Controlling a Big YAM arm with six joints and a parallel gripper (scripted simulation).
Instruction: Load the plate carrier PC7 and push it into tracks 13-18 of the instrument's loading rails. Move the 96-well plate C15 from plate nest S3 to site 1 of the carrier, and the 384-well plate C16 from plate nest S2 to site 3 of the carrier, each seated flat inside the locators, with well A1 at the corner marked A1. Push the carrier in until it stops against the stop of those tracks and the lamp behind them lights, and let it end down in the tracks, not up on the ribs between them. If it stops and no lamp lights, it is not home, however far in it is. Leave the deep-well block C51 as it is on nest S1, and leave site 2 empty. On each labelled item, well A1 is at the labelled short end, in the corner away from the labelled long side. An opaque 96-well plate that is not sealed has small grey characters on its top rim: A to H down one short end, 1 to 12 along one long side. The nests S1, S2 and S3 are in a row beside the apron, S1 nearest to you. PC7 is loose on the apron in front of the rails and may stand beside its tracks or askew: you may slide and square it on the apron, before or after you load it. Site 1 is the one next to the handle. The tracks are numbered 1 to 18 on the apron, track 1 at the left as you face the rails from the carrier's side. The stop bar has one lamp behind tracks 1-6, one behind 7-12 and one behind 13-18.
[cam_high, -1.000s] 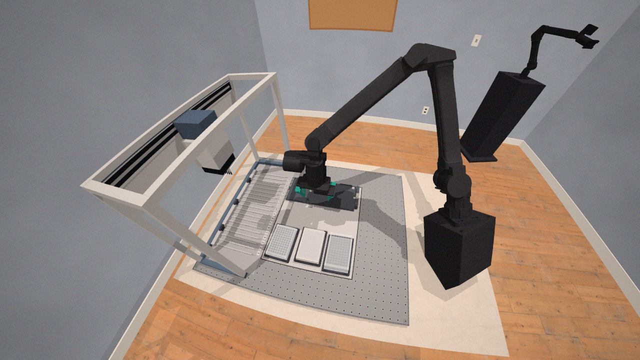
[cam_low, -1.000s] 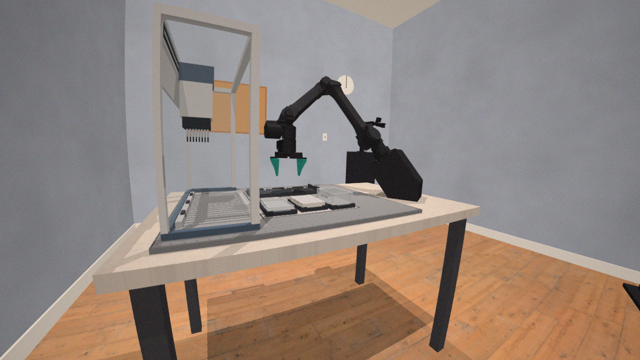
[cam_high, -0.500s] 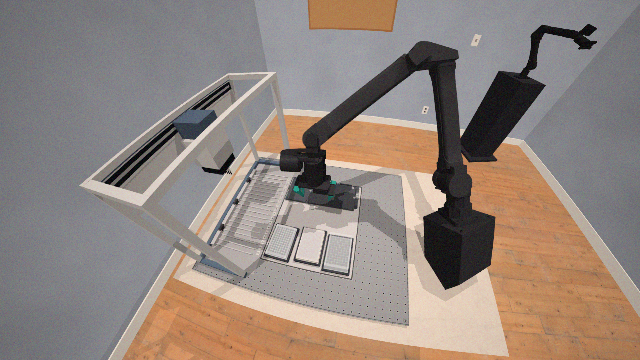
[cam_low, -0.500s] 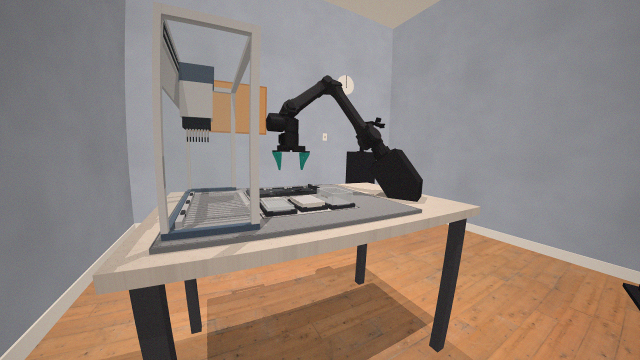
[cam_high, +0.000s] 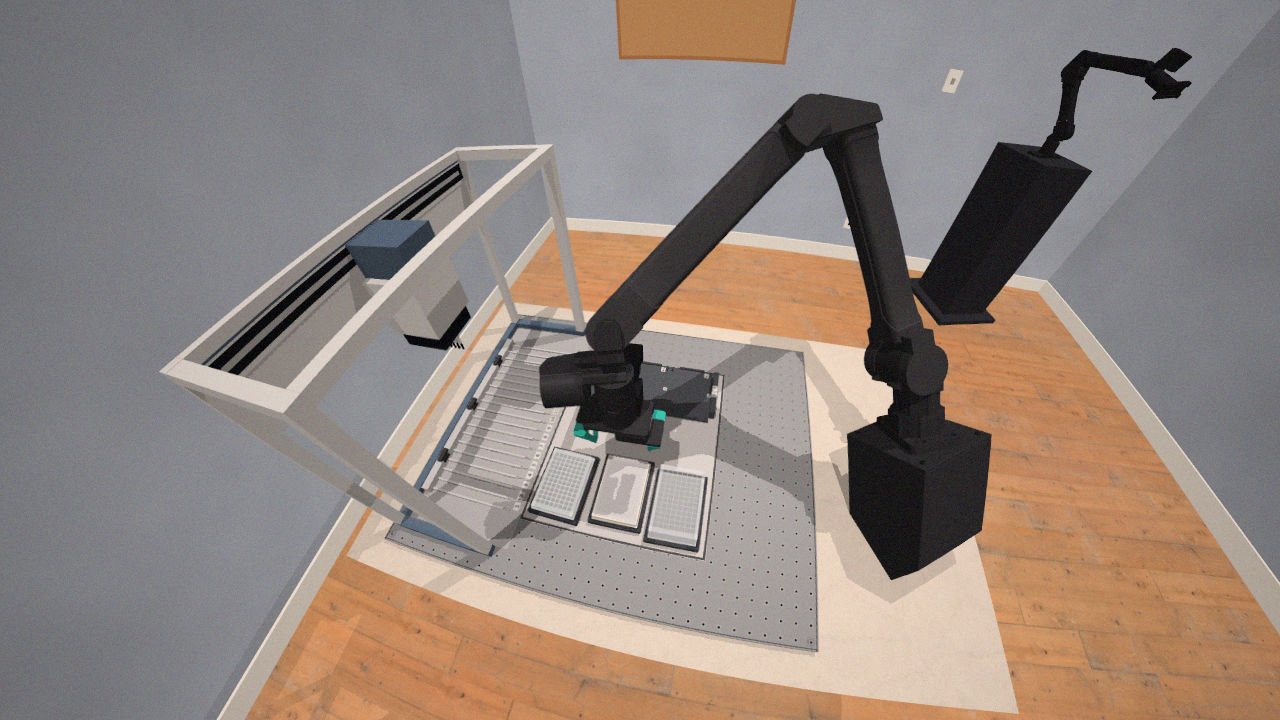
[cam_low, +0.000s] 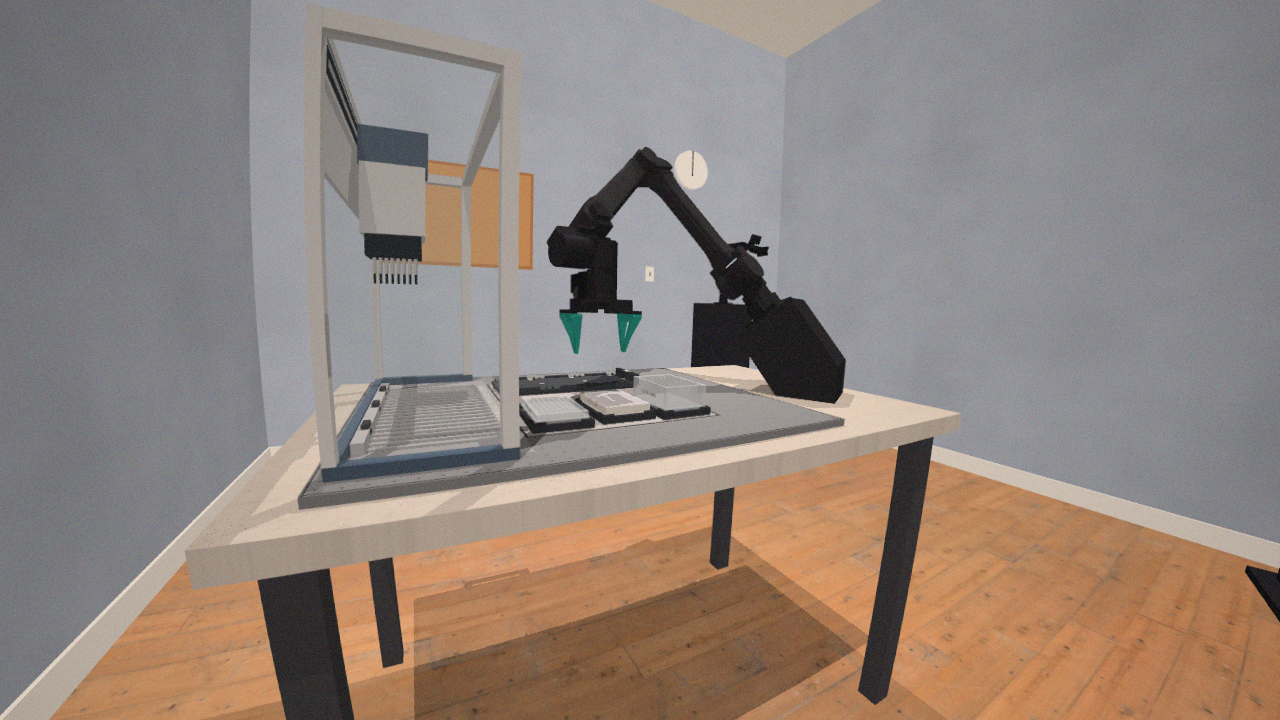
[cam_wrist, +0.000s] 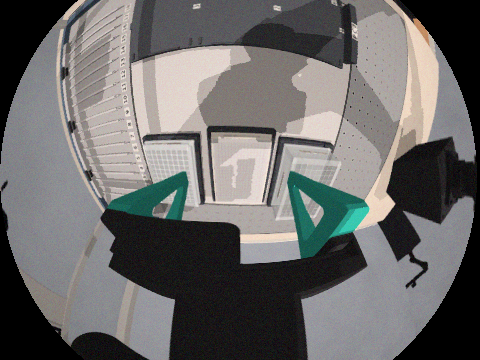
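Now: hand 1 cm short of the nest S2, 5 cm to the right of it and 10 cm above it. Also, from my hand: dark plate carrier PC7: 5 cm behind, 20 cm to the right, 9 cm below; 96-well plate C15: 12 cm ahead, 3 cm to the left, 9 cm below; nest S3: 12 cm ahead, 3 cm to the left, 10 cm below.
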